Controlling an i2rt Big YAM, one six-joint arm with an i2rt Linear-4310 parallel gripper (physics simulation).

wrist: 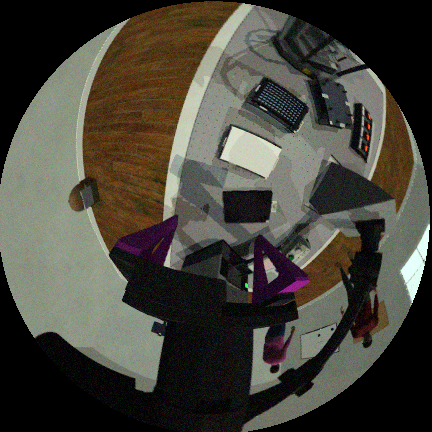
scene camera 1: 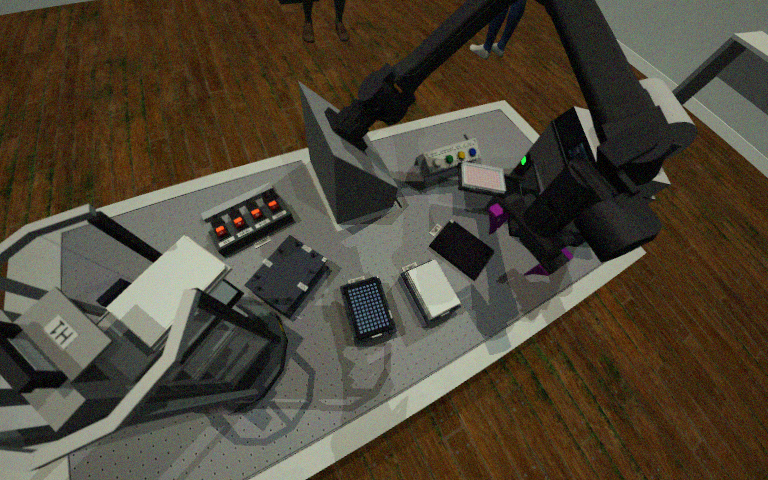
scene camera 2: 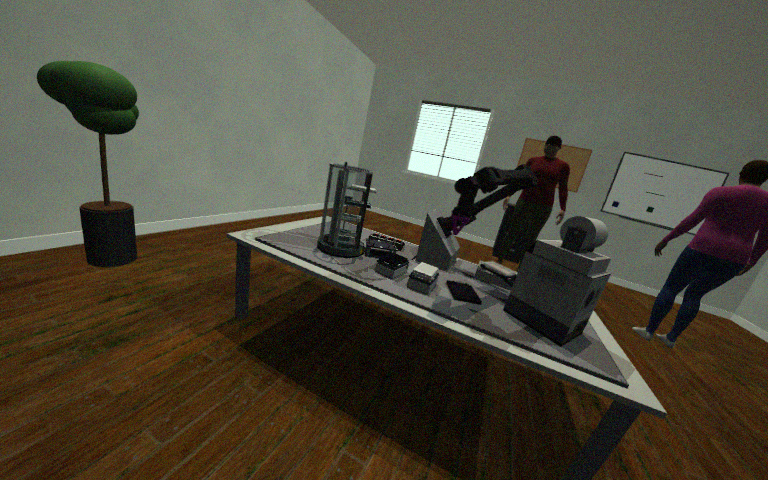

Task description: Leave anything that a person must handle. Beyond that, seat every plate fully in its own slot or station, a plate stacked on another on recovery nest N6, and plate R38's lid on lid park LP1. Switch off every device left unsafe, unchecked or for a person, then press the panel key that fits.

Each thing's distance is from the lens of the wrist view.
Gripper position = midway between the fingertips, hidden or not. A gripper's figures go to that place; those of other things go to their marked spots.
my gripper point(wrist: 218, 228): 14 cm
well plate point(wrist: 270, 95): 36 cm
plate hotel point(wrist: 308, 58): 48 cm
The marked spots on the plate hotel and the well plate are 21 cm apart.
